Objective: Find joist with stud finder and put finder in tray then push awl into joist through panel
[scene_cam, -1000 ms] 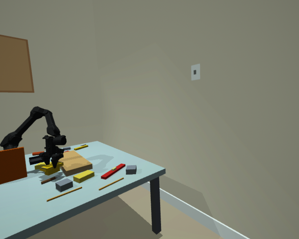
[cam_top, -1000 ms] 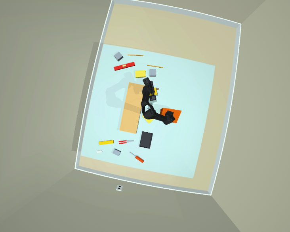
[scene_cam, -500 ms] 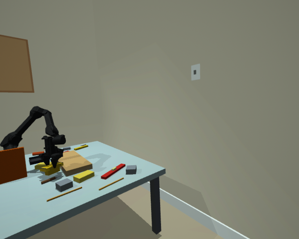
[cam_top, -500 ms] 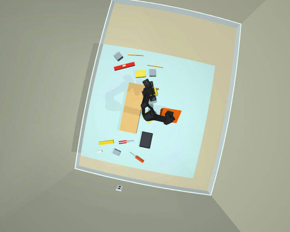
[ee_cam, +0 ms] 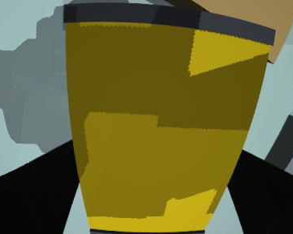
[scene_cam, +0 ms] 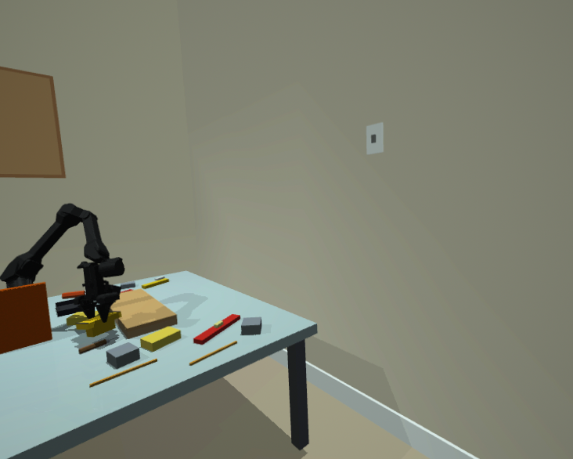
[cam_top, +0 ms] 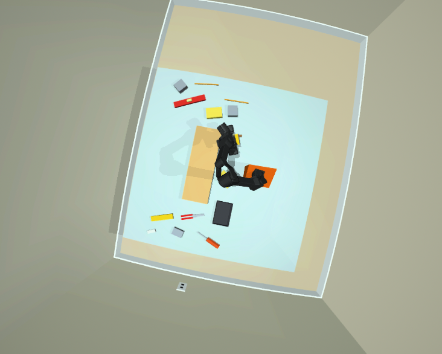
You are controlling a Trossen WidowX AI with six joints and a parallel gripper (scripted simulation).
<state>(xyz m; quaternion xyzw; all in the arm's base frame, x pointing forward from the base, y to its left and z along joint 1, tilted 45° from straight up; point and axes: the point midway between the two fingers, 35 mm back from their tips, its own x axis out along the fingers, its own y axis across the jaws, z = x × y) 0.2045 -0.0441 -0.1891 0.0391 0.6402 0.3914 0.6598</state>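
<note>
Right now the yellow stud finder is 20 mm below my gripper tip, 20 mm ahead of it and 10 mm to the left of it. From my gripper tip the other things lie so: awl: 60 mm below, 40 mm to the right, 10 mm ahead; red level: 370 mm ahead, 210 mm to the right, 50 mm below; dark tray: 500 mm to the left, 80 mm behind, 50 mm below.
</note>
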